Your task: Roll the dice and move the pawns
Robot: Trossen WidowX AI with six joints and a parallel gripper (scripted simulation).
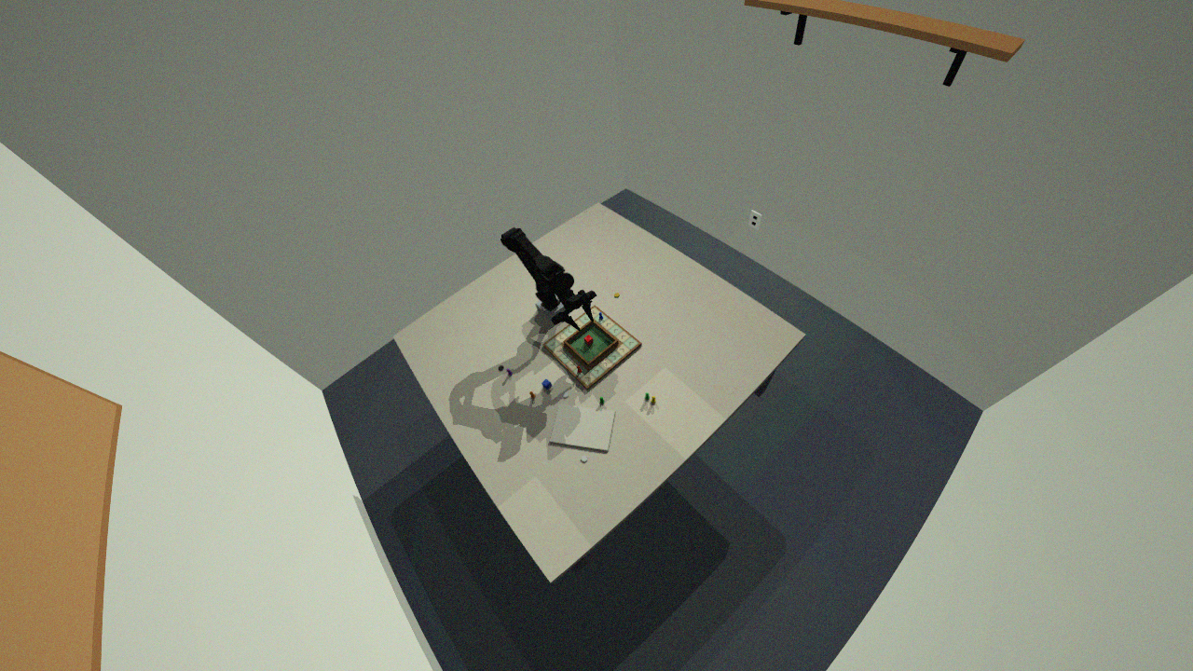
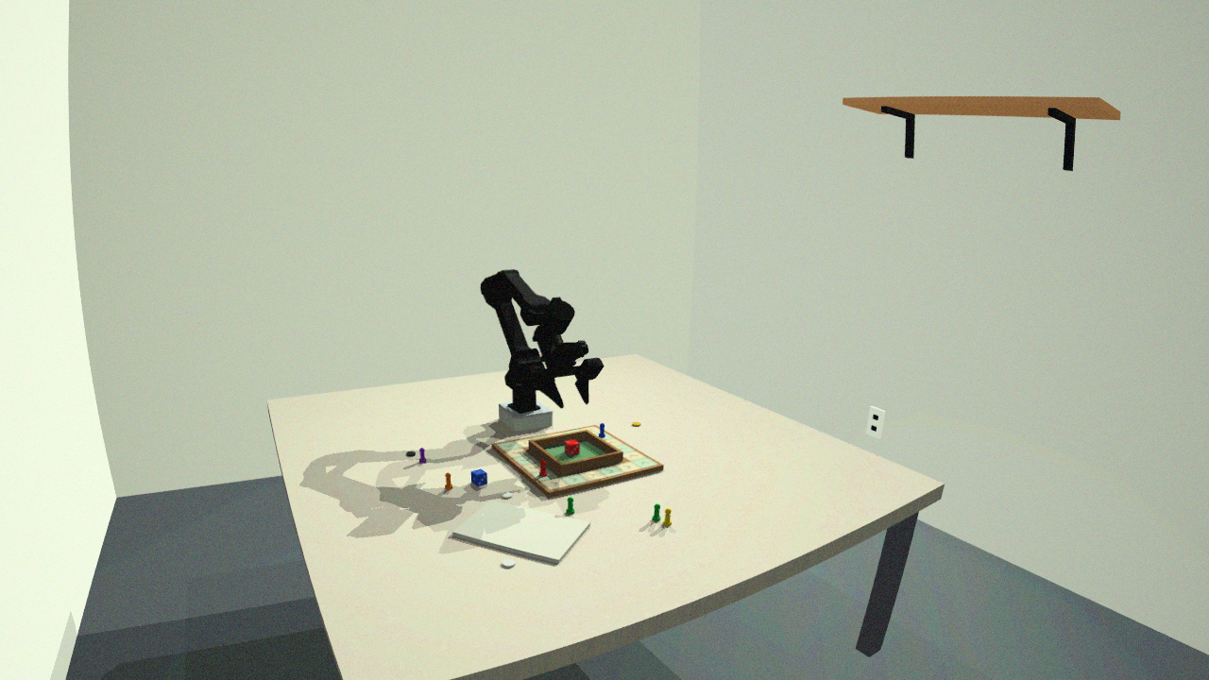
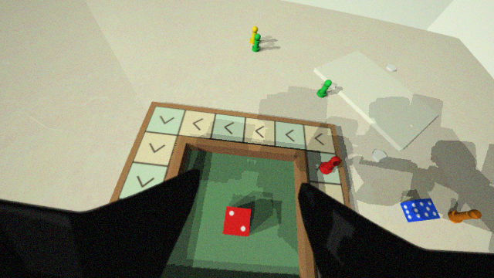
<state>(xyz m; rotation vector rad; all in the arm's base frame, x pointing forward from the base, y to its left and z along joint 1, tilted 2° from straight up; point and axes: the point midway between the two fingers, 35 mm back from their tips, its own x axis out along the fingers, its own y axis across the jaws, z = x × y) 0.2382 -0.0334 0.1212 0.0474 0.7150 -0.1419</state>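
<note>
My gripper tip is now 120 mm to the left of the red pawn, 100 mm above it and 50 mm short of it. Round my gripper tip: white card 280 mm to the right, 210 mm ahead, 130 mm below; then green tray 120 mm below; then blue pawn 120 mm to the left, 100 mm below, 50 mm behind.
</note>
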